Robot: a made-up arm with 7 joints.
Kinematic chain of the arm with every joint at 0, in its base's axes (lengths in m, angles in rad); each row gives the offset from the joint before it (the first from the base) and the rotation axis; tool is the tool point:
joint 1: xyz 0 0 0 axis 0 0.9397 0.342
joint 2: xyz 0 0 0 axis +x
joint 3: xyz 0 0 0 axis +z
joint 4: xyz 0.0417 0 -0.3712 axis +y
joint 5: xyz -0.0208 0 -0.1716 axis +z
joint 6: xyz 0 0 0 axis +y
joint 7: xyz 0 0 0 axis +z
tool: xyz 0 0 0
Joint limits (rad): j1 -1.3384..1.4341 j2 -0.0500..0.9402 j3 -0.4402..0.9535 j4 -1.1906..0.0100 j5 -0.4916..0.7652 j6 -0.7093..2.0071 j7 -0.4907..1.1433
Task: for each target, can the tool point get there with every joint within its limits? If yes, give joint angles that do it. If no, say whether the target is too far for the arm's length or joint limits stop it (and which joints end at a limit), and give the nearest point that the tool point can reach.
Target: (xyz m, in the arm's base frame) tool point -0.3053 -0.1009 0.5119
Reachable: no: too far | nearest point -0.5067 0.1943 -0.0154 | short by 0.637 m
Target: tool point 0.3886 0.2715 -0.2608
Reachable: yes | joints -0.6416 0.6279 0.1905 -0.5337 0.6594 1.7869 0.2205
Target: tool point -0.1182 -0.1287 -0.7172
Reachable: no: too far | nearest point -0.0902 -0.0628 -0.5343 | short by 0.196 m
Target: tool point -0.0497 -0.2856 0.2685
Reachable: no: joint limits stop it (at a limit: joint 1, joint 2, joint 3, joint 4) | nearest point 0.4164 -0.2649 -0.0100 | short by 0.543 m
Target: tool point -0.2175 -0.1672 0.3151
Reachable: no: joint limits stop it (at a limit: joint 1, joint 3, joint 4) | nearest point -0.5143 -0.1163 -0.1295 | short by 0.537 m
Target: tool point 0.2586 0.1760 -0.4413
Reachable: yes | joints -0.3105 0.2875 0.4355 -0.5368 0.5663 1.7581 0.6320
